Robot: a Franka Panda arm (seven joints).
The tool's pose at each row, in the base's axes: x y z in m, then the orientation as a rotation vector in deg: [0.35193 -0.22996 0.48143 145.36 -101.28 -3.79]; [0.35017 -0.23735 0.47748 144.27 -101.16 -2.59]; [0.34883 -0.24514 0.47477 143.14 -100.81 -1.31]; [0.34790 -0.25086 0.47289 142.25 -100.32 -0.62]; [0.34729 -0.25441 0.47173 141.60 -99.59 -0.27]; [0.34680 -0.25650 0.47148 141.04 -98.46 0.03]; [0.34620 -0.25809 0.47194 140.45 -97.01 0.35]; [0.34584 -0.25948 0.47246 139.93 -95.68 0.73]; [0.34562 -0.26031 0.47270 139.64 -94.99 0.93]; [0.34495 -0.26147 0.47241 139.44 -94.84 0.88]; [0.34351 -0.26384 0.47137 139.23 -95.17 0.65]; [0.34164 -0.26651 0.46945 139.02 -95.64 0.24]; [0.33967 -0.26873 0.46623 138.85 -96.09 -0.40]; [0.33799 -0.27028 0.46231 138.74 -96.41 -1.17]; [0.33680 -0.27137 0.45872 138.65 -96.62 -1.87]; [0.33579 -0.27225 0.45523 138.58 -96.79 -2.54]
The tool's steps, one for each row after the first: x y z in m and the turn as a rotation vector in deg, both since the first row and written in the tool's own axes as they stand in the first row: [0.00635 0.00395 0.00417 -0.37 1.18 0.38]; [0.01322 0.00772 0.00708 -0.83 2.50 0.66]; [0.01827 0.01045 0.00910 -1.40 3.45 0.77]; [0.02140 0.01218 0.01035 -2.06 4.18 0.65]; [0.02319 0.01334 0.01067 -2.85 4.99 0.27]; [0.02447 0.01448 0.01027 -3.81 5.93 -0.26]; [0.02565 0.01533 0.00979 -4.63 6.83 -0.77]; [0.02635 0.01584 0.00958 -5.07 7.31 -1.02]; [0.02721 0.01685 0.00993 -5.30 7.43 -1.03]; [0.02894 0.01895 0.01110 -5.38 7.29 -0.77]; [0.03081 0.02150 0.01317 -5.46 6.99 -0.43]; [0.03224 0.02391 0.01654 -5.61 6.56 -0.13]; [0.03314 0.02576 0.02058 -5.83 6.08 0.07]; [0.03377 0.02702 0.02426 -6.05 5.65 0.21]; [0.03428 0.02805 0.02782 -6.27 5.25 0.32]
